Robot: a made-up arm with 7 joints.
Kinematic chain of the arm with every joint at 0, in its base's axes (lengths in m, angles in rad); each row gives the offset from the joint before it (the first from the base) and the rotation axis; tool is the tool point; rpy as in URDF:
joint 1: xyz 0 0 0.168 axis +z
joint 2: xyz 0 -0.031 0.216 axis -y
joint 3: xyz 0 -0.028 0.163 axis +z
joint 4: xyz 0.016 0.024 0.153 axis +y
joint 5: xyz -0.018 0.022 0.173 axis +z
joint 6: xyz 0 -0.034 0.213 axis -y
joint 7: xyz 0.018 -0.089 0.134 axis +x
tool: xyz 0 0 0 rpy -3.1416 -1.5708 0
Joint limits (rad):
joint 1: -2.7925..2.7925
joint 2: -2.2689..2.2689
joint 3: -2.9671..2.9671
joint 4: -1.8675..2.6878
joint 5: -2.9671..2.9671
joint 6: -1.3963..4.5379
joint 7: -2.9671..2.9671
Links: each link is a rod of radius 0.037 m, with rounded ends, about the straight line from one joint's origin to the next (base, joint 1, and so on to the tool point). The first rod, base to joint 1, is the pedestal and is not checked.
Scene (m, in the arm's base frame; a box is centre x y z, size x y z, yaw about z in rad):
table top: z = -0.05
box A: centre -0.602 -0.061 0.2 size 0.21 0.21 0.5 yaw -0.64
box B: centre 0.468 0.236 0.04 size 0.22 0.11 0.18 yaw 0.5
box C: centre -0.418 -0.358 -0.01 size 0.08 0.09 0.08 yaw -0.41
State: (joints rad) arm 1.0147 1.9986 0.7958 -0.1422 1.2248 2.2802 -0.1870
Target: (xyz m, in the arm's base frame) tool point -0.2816 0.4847 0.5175
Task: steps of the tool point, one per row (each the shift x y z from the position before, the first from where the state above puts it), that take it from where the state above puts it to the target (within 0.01 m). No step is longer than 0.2 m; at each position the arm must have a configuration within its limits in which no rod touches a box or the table.
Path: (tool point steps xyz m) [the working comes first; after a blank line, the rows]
Joints at the target: -0.6910 1.6463 1.1963 0.6293 1.6287 2.1579 -0.1870
Straight joint move there: touches box A.

1: -0.0976 0.0257 0.1411
2: -0.0742 0.0653 0.1285
3: -0.0437 0.0877 0.1104
4: -0.0130 0.0949 0.0914
5: 0.0141 0.0908 0.0744
6: -0.0268 0.0578 0.0361
7: -0.0237 0.0964 0.0221
8: -0.0124 0.1292 -0.0071
9: 0.0093 0.1466 -0.0480
10: 0.0400 0.1420 -0.0929
11: 0.0738 0.1122 -0.1314
12: 0.1022 0.0610 -0.1551
13: 0.0120 -0.0152 0.0851
14: -0.0091 -0.0293 0.0559

